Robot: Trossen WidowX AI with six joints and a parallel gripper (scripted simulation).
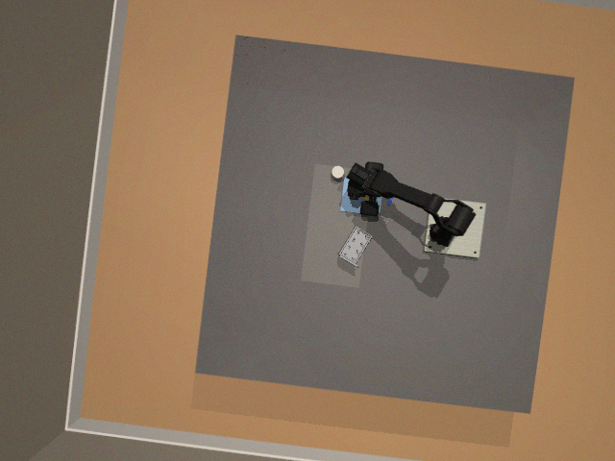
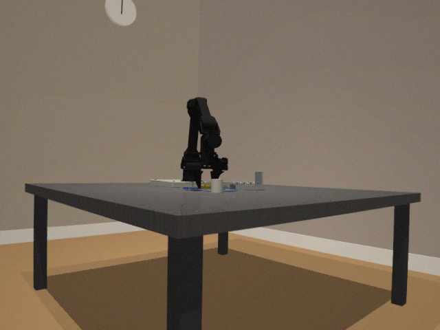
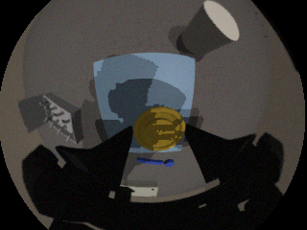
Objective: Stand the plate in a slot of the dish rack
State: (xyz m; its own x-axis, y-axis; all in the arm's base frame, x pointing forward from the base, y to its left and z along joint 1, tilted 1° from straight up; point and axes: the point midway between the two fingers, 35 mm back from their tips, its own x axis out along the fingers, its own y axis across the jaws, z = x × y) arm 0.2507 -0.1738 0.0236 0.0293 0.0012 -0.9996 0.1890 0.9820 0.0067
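The blue mat is 2 cm ahead of my gripper tip, 2 cm to the left of it and 1 cm below it. From my gripper tip the other things lie so: yellow plate (1 cm above); then white cup (11 cm ahead, 8 cm to the right, 2 cm above); then grey dish rack (6 cm ahead, 20 cm to the left, 1 cm above).
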